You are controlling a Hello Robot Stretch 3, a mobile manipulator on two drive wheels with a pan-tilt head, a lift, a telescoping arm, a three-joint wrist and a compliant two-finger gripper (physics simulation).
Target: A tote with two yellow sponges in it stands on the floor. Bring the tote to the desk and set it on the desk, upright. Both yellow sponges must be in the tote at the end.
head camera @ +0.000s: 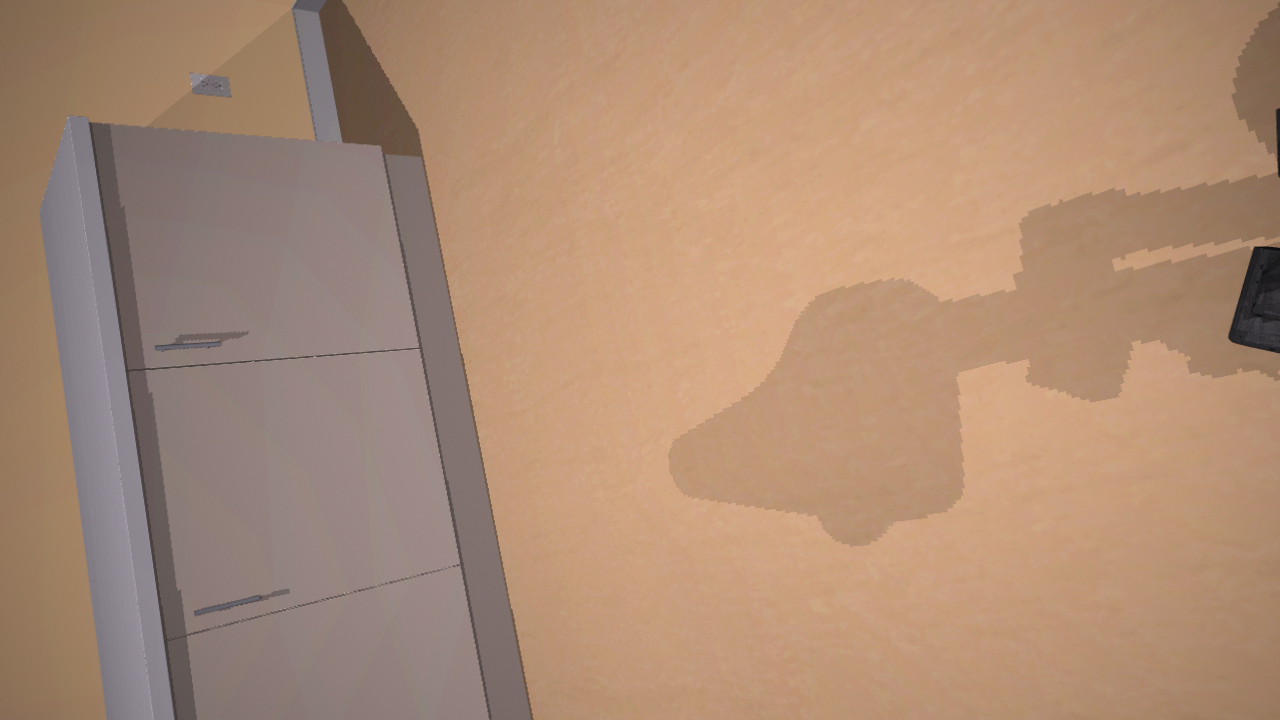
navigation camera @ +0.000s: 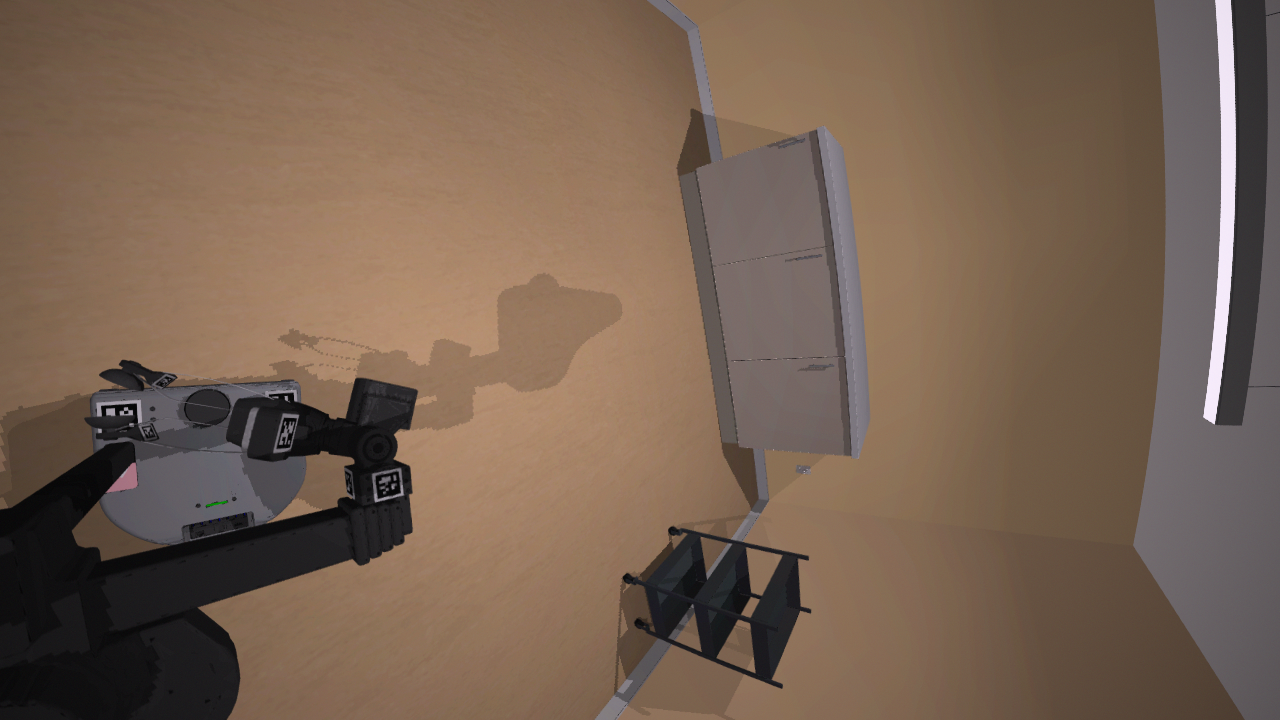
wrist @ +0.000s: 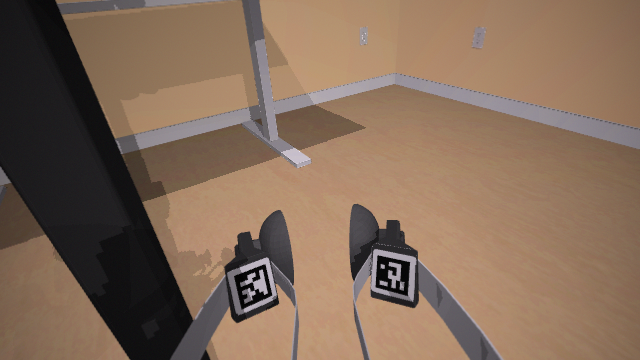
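Through the navigation camera I see my gripper (navigation camera: 95,396), along with a dark wheeled cart (navigation camera: 680,581) and a tall grey cabinet (navigation camera: 772,234). The head camera gives me the cabinet as well (head camera: 282,500). In the wrist view, I find my gripper (wrist: 319,232) again.
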